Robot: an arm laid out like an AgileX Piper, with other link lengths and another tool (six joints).
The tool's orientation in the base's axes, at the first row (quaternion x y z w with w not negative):
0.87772 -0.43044 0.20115 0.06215
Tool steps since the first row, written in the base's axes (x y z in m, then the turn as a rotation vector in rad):
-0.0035 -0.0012 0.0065 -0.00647 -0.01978 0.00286
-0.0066 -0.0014 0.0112 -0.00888 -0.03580 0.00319
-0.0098 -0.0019 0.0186 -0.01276 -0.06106 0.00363
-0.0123 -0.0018 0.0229 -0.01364 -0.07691 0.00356
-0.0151 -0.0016 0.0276 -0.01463 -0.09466 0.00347
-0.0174 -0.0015 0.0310 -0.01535 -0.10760 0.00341
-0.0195 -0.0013 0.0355 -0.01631 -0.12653 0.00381
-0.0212 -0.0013 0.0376 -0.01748 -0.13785 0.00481
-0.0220 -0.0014 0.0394 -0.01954 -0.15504 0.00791
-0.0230 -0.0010 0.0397 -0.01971 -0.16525 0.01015
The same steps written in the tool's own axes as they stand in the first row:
0.0016 0.0031 -0.0066 0.01207 0.01716 0.00104
0.0020 0.0053 -0.0118 0.02258 0.02898 0.00454
0.0036 0.0076 -0.0194 0.03909 0.04769 0.01010
0.0039 0.0093 -0.0240 0.05016 0.05824 0.01438
0.0041 0.0110 -0.0292 0.06255 0.07005 0.01917
0.0042 0.0125 -0.0330 0.07158 0.07866 0.02267
0.0047 0.0138 -0.0378 0.08505 0.09115 0.02736
0.0046 0.0149 -0.0403 0.09308 0.09904 0.02929
0.0050 0.0155 -0.0421 0.10577 0.11114 0.03070
0.0043 0.0160 -0.0428 0.11405 0.11747 0.03149

